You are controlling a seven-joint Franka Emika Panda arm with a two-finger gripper.
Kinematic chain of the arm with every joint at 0, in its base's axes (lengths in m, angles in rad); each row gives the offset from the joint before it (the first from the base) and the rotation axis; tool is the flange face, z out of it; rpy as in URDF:
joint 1: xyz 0 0 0.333 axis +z
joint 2: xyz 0 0 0 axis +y
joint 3: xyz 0 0 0.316 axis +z
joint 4: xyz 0.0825 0 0 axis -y
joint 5: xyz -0.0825 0 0.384 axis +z
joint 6: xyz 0 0 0 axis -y
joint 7: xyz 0.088 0 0 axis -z
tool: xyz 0 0 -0.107 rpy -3.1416 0 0
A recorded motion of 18 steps. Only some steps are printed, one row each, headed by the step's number.
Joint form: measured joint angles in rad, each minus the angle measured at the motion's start. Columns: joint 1, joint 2, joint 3, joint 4, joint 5, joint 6, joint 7.
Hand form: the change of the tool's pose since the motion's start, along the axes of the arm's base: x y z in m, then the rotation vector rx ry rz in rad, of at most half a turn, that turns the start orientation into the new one. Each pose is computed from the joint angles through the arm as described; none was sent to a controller.
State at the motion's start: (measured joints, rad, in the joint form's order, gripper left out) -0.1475 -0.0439 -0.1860 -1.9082 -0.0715 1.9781 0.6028
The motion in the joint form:
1: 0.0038 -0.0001 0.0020 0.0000 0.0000 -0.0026 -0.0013
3: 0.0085 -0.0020 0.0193 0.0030 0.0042 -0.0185 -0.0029
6: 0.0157 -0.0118 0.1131 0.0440 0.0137 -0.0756 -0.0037
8: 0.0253 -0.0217 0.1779 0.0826 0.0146 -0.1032 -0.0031
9: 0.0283 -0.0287 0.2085 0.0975 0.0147 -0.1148 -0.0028
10: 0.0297 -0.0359 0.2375 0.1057 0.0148 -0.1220 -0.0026
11: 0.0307 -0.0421 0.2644 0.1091 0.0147 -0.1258 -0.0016
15: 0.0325 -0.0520 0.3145 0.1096 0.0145 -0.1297 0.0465
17: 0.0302 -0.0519 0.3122 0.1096 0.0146 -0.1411 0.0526
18: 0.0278 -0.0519 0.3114 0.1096 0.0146 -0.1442 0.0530
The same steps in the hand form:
1: 0.0008 0.0031 -0.0002 0.0006 0.0025 0.0069
3: 0.0034 0.0155 0.0008 0.0069 0.0119 0.0283
6: 0.0155 0.0712 0.0210 0.0123 0.0166 0.1242
8: 0.0217 0.1125 0.0429 0.0041 -0.0029 0.1962
9: 0.0225 0.1316 0.0529 -0.0001 -0.0125 0.2288
10: 0.0222 0.1489 0.0602 -0.0039 -0.0200 0.2585
11: 0.0215 0.1649 0.0648 -0.0073 -0.0252 0.2851
15: 0.0192 0.1947 0.0698 -0.0076 -0.0344 0.2891
17: 0.0182 0.1920 0.0686 -0.0052 -0.0235 0.2777
18: 0.0179 0.1902 0.0683 -0.0048 -0.0205 0.2739

